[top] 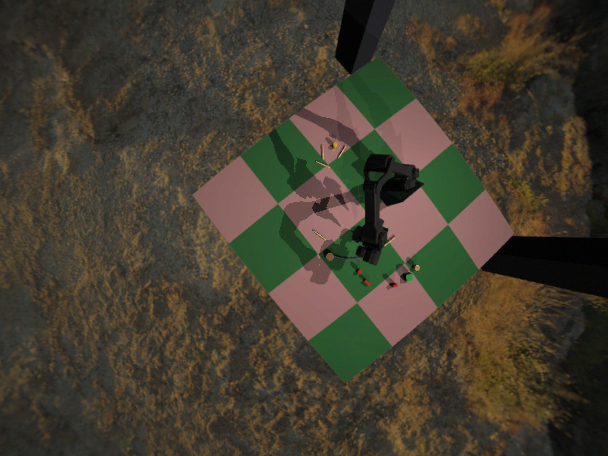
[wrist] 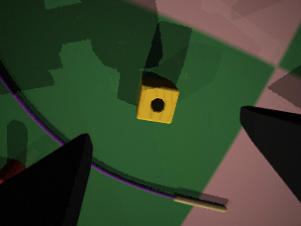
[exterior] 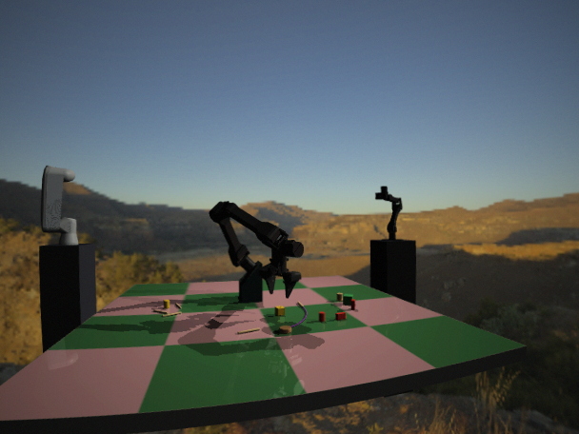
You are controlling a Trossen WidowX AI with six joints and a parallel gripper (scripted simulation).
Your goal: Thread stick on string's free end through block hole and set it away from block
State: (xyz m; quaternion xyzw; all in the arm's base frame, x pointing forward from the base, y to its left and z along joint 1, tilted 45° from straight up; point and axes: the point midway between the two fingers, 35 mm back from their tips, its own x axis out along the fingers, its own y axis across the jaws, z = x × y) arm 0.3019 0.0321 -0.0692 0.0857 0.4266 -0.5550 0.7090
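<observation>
Now: the yellow wooden block 60 mm below my gripper tip. From my gripper tip the other things lie so: stick 110 mm to the left, 100 mm behind, 70 mm below; red cylinder 130 mm to the left, 110 mm ahead, 60 mm below; round wooden button 180 mm ahead, 70 mm below, 20 mm to the right.
</observation>
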